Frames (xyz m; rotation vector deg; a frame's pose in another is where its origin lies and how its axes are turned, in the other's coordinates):
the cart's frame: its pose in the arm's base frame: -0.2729 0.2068 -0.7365 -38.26 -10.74 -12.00
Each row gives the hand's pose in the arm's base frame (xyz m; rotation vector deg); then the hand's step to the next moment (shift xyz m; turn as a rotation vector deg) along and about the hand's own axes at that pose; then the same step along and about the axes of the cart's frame.
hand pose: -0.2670 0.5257 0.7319 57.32 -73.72 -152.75
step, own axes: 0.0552 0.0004 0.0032 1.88 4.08 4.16
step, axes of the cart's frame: -0.0489 -0.0052 -0.0252 -3.69 -3.69 3.21
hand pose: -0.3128 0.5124 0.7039 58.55 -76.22 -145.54
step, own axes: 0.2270 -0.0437 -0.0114 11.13 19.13 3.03
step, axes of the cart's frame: -0.1810 0.0013 -0.1442 -9.70 -20.12 0.51
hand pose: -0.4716 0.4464 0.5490 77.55 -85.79 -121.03
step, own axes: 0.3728 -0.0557 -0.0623 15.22 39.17 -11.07
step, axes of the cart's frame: -0.1631 -0.0738 -0.3375 -1.41 -43.38 -2.22
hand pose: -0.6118 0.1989 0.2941 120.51 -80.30 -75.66
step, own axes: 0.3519 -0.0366 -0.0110 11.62 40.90 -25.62
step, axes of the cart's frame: 0.0536 -0.0775 -0.3412 11.34 -48.14 4.29
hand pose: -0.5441 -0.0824 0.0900 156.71 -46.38 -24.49
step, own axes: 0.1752 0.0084 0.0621 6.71 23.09 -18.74
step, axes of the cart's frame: 0.1040 -0.0056 -0.1542 8.81 -28.63 5.65
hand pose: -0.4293 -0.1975 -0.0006 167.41 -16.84 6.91
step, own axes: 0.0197 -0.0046 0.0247 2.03 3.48 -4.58
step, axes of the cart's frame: 0.0160 0.0157 -0.0228 2.59 -5.03 2.27
